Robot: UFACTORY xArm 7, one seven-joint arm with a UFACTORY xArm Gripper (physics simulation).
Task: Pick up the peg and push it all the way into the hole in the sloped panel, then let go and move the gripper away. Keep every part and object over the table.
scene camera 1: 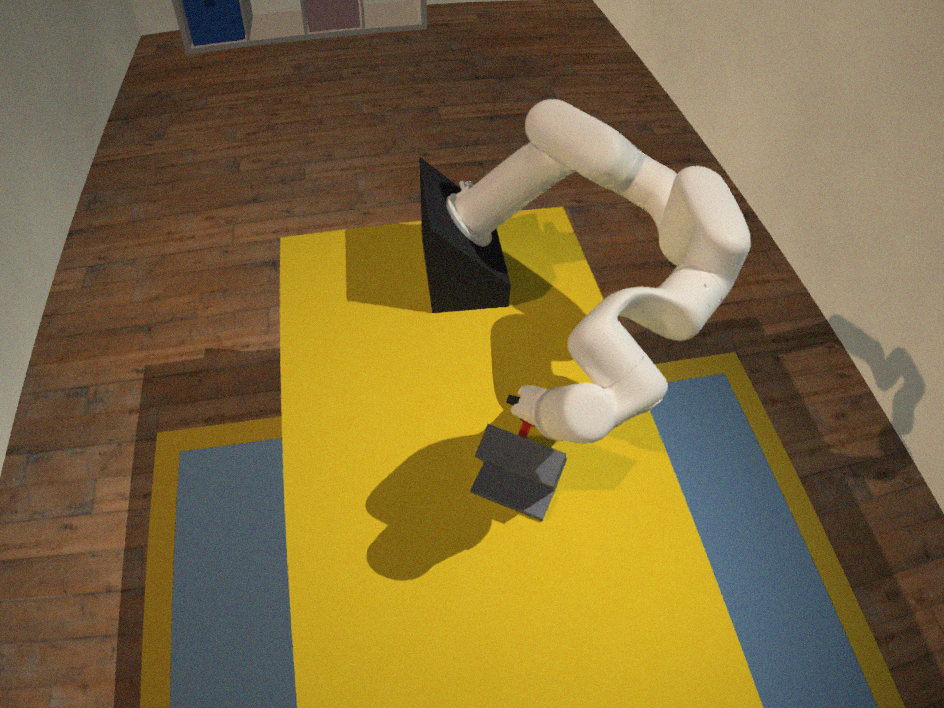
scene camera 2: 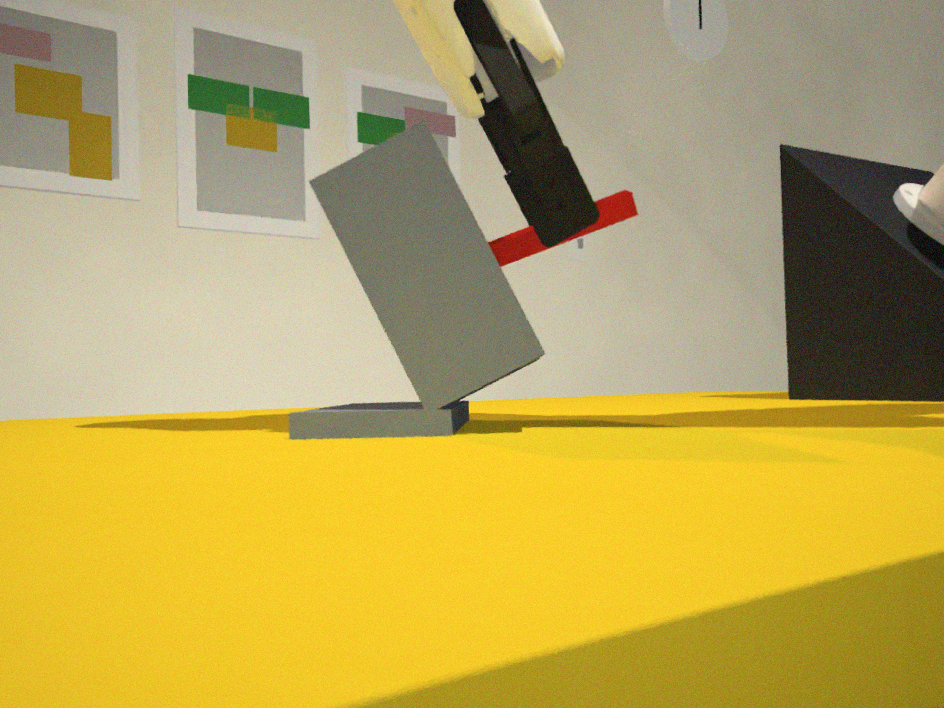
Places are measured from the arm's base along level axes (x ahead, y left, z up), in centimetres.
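Pixels of known places: gripper, fingertip midpoint: (scene camera 2: 569, 231); arm's base at its link origin: (scene camera 1: 467, 221).
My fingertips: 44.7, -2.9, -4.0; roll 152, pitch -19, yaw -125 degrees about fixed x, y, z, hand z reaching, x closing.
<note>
For each thing: its top centre in the pictures, then the offset to it from my fingertips, as dx, dy, dz. Level surfaces: height alone.
- red peg at its top centre: (scene camera 2: 557, 190) (scene camera 1: 531, 409) +0.5, -0.3, +2.1
- grey panel at its top centre: (scene camera 2: 427, 165) (scene camera 1: 525, 441) +6.3, -3.6, +3.3
- yellow table top at its surface level: dz -9.9
The red peg (scene camera 1: 524, 429) (scene camera 2: 621, 207) is held by my gripper (scene camera 2: 568, 227), whose dark fingers are shut on it around its middle. In scene camera 2 the peg slants, its far end higher, and its lower left end meets the sloped face of the grey panel (scene camera 1: 520, 466) (scene camera 2: 427, 266). The peg stands roughly square to that face. The hole does not show, so I cannot tell whether the peg's end is inside it. The panel leans on its flat grey base (scene camera 2: 366, 423). In scene camera 1 the arm's white end hides the fingertips.
The panel's base stands on the yellow table top (scene camera 1: 427, 624) (scene camera 2: 472, 548). The black wedge-shaped robot mount (scene camera 1: 461, 266) (scene camera 2: 854, 304) stands at the table's back. The white arm (scene camera 1: 701, 221) curves over the right side. Blue areas (scene camera 1: 228, 563) (scene camera 1: 754, 518) lie on both sides of the yellow.
</note>
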